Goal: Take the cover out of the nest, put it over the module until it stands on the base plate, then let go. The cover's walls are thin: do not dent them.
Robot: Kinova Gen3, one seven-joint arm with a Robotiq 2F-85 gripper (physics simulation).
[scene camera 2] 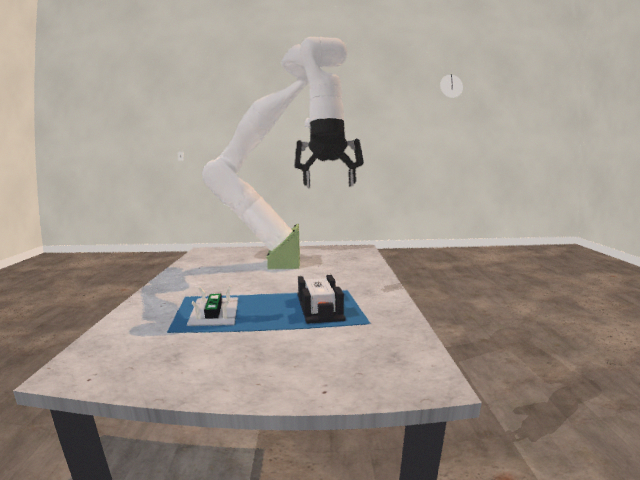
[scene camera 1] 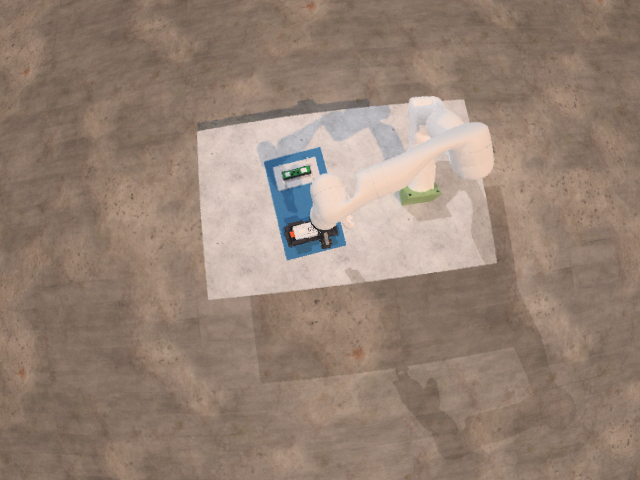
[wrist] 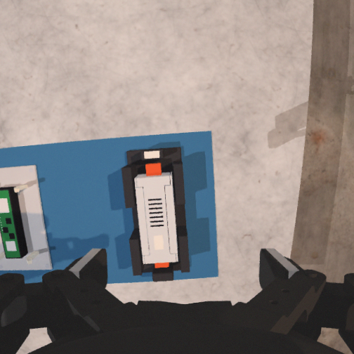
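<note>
The white cover [scene camera 1: 305, 230] [scene camera 2: 320, 296] [wrist: 156, 215] sits in the black nest [scene camera 1: 289, 237] [scene camera 2: 338, 304] [wrist: 128, 187], between its corner posts; orange patches show at its ends. The green-topped module [scene camera 1: 296, 172] [scene camera 2: 212, 303] [wrist: 11, 225] stands on the white base plate [scene camera 1: 279, 181] [scene camera 2: 196, 318] [wrist: 40, 215], which has thin pale posts around the module. My gripper [scene camera 2: 329, 184] [wrist: 182, 265] is open and empty, pointing down high above the table. In the wrist view the cover lies between the fingers' lines, ahead of the fingertips. In scene camera 1 the arm hides part of the nest.
The nest and base plate stand apart on a blue mat [scene camera 1: 302, 204] [scene camera 2: 268, 310] [wrist: 75, 200] on the stone-topped table [scene camera 1: 232, 206] [scene camera 2: 217, 372] [wrist: 150, 75]. The arm's green mount [scene camera 1: 420, 195] [scene camera 2: 286, 253] stands at the table's far end. The pale posts rise around the module.
</note>
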